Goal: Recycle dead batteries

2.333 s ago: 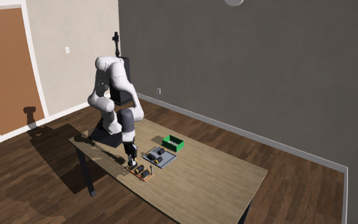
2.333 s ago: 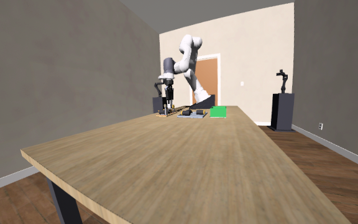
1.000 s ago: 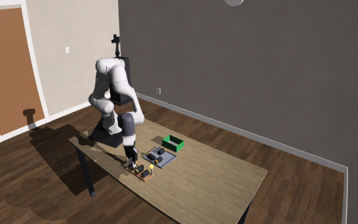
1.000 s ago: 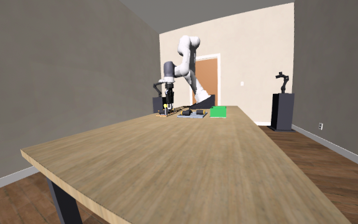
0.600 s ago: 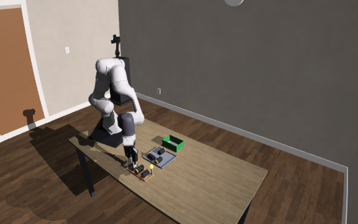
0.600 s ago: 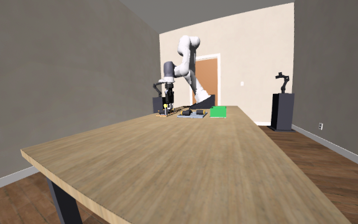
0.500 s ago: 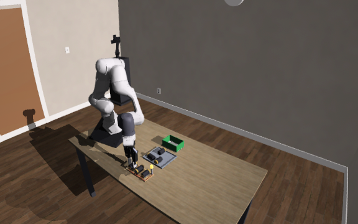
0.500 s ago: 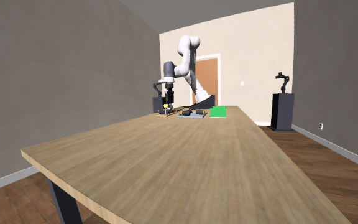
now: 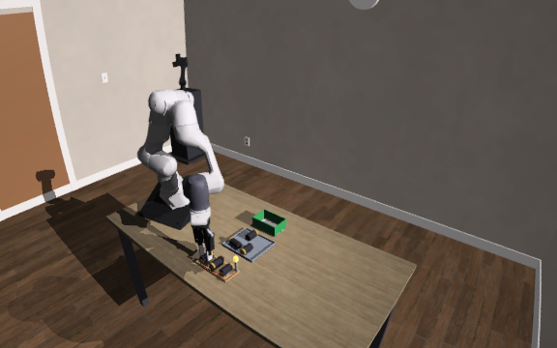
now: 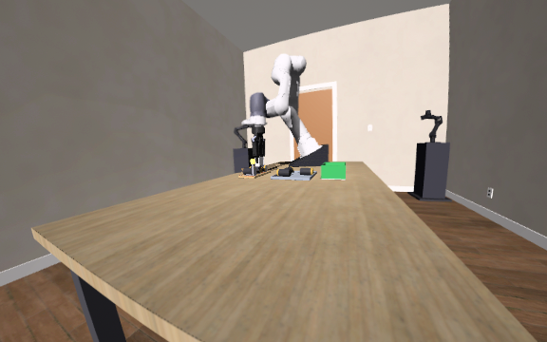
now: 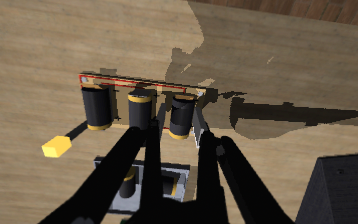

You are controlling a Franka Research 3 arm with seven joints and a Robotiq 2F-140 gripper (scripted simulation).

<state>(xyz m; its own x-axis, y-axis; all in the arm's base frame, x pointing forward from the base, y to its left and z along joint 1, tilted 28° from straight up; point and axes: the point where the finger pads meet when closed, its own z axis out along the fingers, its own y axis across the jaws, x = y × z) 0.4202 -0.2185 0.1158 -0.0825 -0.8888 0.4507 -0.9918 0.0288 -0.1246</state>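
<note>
The bulb is 16 cm ahead of my hand, 3 cm to the left of it and 2 cm above it. The rest, counted from my hand: green recycling box: 8 cm ahead, 40 cm to the left, 4 cm below; then grey tray: 8 cm ahead, 22 cm to the left, 5 cm below.
</note>
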